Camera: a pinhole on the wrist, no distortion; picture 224 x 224 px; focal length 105.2 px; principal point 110.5 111.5 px. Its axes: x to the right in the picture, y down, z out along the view. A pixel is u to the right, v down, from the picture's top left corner.
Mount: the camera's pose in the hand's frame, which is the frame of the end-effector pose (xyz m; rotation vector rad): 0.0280 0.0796 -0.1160 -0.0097 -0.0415 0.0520
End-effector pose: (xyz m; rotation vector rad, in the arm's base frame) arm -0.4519 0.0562 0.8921 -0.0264 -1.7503 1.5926
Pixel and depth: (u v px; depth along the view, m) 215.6 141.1 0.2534
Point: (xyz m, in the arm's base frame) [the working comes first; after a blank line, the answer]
In the camera's frame: 0.2532 0.0713 0.2534

-0.7959 0.0984 0.8925
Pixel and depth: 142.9 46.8 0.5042
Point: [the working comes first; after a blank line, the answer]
In the camera's frame: 0.1553 -0.3101 0.5042

-0.6904 -0.2422 1.1939
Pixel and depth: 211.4 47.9 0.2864
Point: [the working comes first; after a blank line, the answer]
In the camera's frame: 0.2747 -0.1731 0.2864

-0.7278 0.0292 1.1203
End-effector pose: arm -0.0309 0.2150 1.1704 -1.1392 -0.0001 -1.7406
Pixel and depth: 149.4 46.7 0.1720
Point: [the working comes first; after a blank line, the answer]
In the camera's frame: 0.0636 -0.1059 0.1720

-0.0096 0.1884 1.2748
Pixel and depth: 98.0 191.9 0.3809
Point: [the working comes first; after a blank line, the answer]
In the camera's frame: -0.0453 0.2911 0.3809

0.4192 0.1932 1.1039
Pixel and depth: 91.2 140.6 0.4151
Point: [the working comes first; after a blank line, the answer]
In the camera's frame: -0.0762 0.1148 0.4151

0.3143 0.3132 1.1922
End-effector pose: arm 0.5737 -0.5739 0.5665 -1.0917 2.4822 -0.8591
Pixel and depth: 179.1 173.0 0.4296
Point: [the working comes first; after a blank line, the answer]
In the camera's frame: 0.2801 0.2511 0.4296

0.3466 -0.7234 0.0891
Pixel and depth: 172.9 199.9 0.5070
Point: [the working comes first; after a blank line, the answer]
In the camera's frame: 0.3007 0.4260 0.5070

0.2779 -0.6662 -0.0812
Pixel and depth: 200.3 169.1 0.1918
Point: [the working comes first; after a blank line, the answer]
In the camera's frame: 0.1637 0.1050 0.1918

0.3837 -0.6351 0.3760
